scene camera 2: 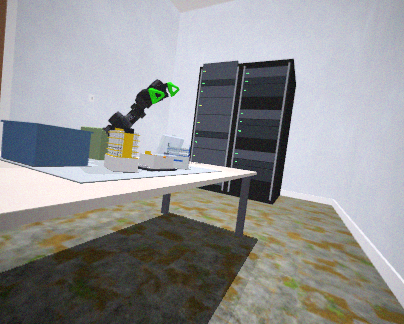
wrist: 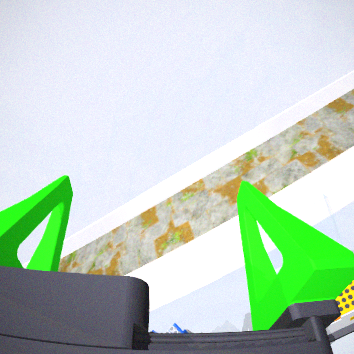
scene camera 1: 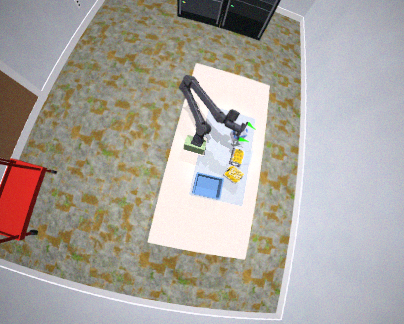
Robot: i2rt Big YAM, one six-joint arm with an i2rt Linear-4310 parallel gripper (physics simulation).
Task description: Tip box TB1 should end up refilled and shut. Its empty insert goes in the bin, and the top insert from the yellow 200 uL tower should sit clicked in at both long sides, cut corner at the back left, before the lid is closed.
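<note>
A pale tip box with a yellow insert point(scene camera 1: 238, 156) stands on the mat; its low body point(scene camera 2: 157, 160) also shows in scene camera 2. I take it for TB1; no label is readable. Part of a yellow insert with dark holes point(wrist: 347, 300) shows at the wrist view's right edge. The yellow tower point(scene camera 1: 233, 174) point(scene camera 2: 123, 145) of stacked inserts stands beside the box, on the bin's side. The blue bin point(scene camera 1: 194, 185) point(scene camera 2: 60, 146) stands further along. My gripper point(scene camera 1: 249, 133) point(scene camera 2: 165, 92) point(wrist: 154, 186) is open and empty, high above the mat's far end, away from box and tower.
A blue-and-clear tip rack point(scene camera 1: 243, 134) point(scene camera 2: 178, 151) stands under the gripper, partly hidden in scene camera 1; a blue part point(wrist: 176, 328) shows low in the wrist view. A green block point(scene camera 1: 194, 145) point(scene camera 2: 93, 142) is at the arm's base. Dark server cabinets point(scene camera 2: 215, 115) stand beyond the table.
</note>
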